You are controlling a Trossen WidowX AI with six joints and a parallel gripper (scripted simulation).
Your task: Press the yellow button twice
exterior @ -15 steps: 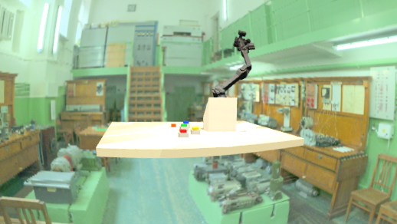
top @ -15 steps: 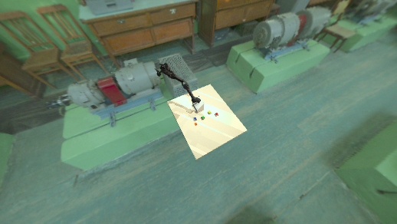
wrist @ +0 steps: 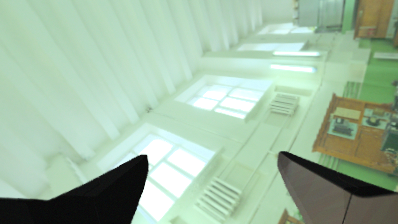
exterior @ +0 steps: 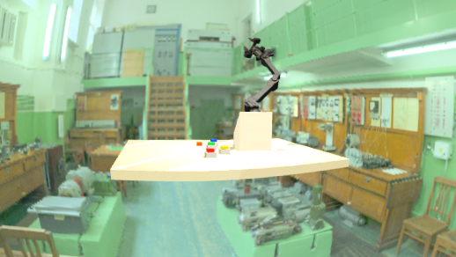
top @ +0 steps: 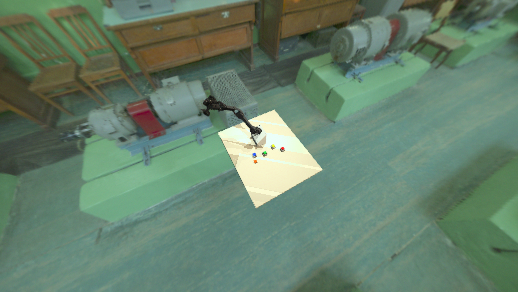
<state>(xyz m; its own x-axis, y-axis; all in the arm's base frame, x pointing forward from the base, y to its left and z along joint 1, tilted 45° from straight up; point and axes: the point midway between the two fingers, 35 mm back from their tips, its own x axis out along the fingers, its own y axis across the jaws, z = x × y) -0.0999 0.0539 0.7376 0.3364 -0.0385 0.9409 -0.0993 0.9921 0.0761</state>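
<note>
My gripper tip is 700 mm above the red button, 660 mm to the right of it and 460 mm short of it. The rest, counted from my gripper tip: blue button (700 mm below, 340 mm ahead, 310 mm to the left); then orange block (720 mm below, 420 mm ahead, 280 mm to the left).
</note>
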